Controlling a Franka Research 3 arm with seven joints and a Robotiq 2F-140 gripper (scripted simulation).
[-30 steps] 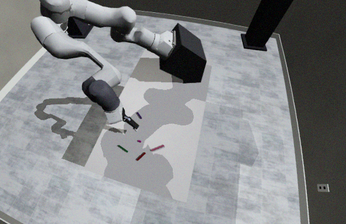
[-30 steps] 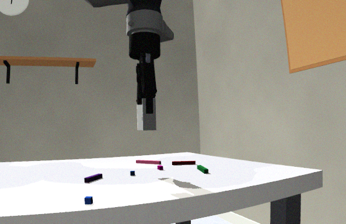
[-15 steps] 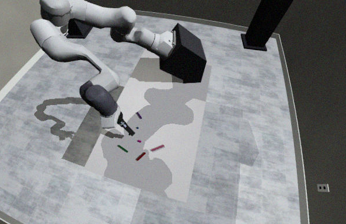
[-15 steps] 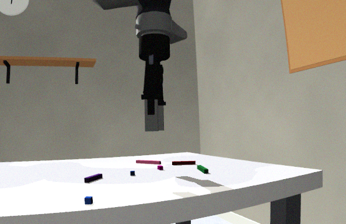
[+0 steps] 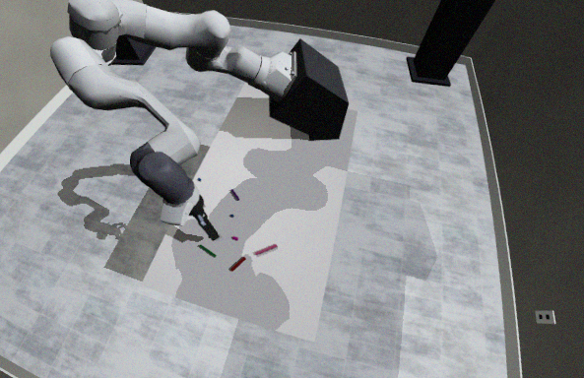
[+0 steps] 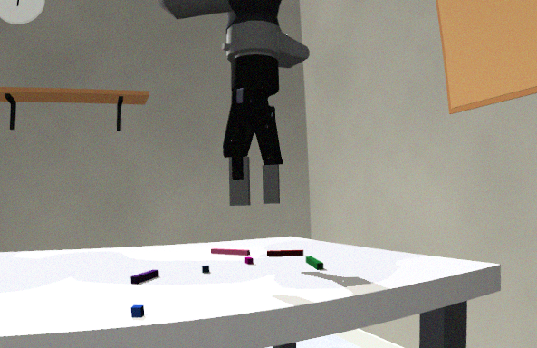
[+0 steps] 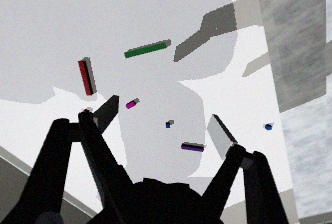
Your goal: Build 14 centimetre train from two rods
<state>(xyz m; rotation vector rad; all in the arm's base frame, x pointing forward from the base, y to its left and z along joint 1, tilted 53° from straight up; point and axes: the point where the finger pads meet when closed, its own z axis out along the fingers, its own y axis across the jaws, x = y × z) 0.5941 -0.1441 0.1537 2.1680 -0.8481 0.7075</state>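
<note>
My hand is 110 mm above the green rod, 90 mm short of it and 20 mm to the left of it. Round my hand: red rod (120 mm ahead, 110 mm to the left, 110 mm below); then purple rod (170 mm behind, 110 mm below, 40 mm to the left); then magenta rod (110 mm below, 80 mm to the left, 30 mm ahead).
</note>
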